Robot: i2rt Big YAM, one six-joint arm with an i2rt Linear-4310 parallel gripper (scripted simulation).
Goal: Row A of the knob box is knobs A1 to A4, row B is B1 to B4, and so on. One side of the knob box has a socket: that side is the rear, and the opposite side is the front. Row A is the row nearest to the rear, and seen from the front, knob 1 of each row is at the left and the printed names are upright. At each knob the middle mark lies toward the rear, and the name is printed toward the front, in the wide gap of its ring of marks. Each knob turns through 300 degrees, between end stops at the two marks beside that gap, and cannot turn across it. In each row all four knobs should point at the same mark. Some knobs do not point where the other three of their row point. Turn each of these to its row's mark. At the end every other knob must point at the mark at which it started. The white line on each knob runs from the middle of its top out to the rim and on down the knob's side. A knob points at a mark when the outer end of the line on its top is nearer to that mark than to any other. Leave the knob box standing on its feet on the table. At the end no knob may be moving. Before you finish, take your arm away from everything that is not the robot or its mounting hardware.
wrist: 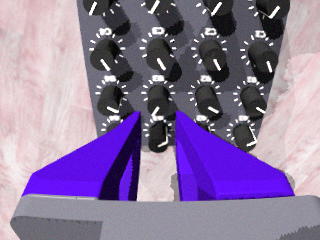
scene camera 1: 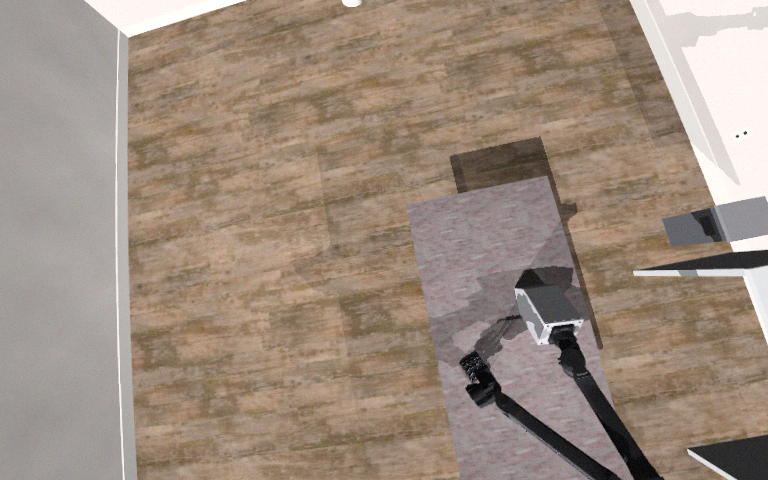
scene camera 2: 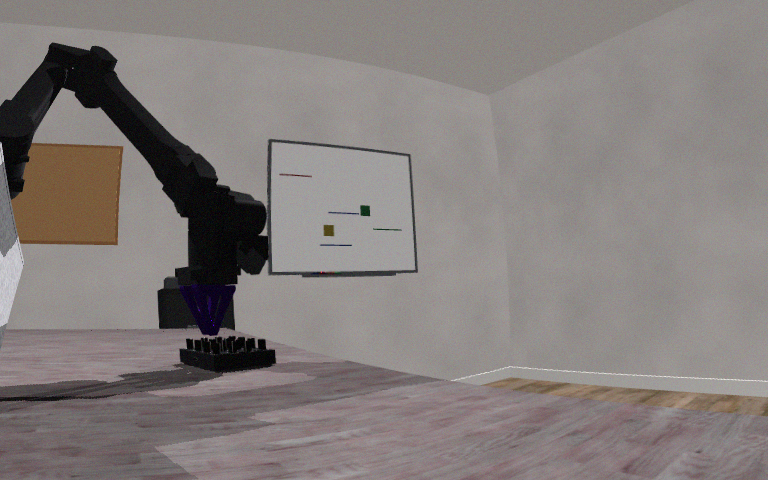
Path:
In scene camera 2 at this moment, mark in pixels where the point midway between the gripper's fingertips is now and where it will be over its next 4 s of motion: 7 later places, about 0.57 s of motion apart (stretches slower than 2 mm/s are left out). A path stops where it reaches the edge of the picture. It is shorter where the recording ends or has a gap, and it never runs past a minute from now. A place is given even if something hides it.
My gripper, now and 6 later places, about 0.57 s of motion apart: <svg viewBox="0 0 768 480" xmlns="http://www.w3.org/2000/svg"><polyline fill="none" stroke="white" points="209,335 210,335 211,343 209,333 207,318 208,273 206,235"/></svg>

